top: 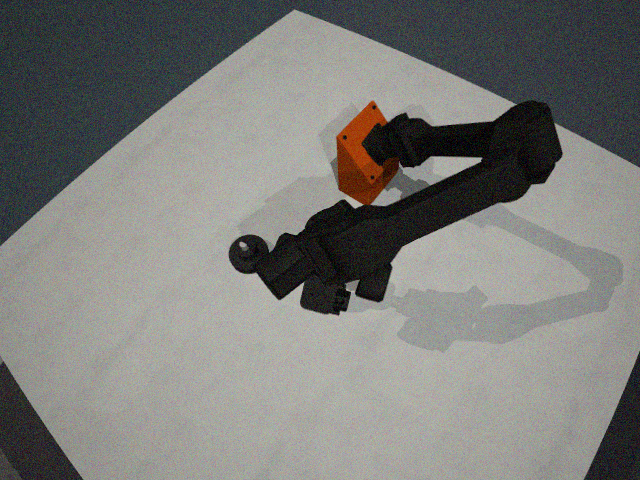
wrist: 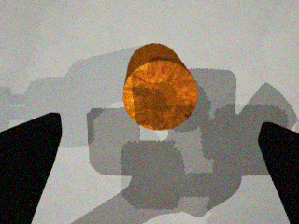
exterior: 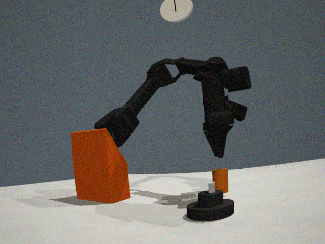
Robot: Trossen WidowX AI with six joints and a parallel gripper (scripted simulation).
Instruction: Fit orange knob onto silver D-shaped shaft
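The orange knob is 50 mm below my gripper tip. From my gripper tip the other things lie so: round dark pedestal 20 mm ahead, 210 mm to the right, 60 mm below.
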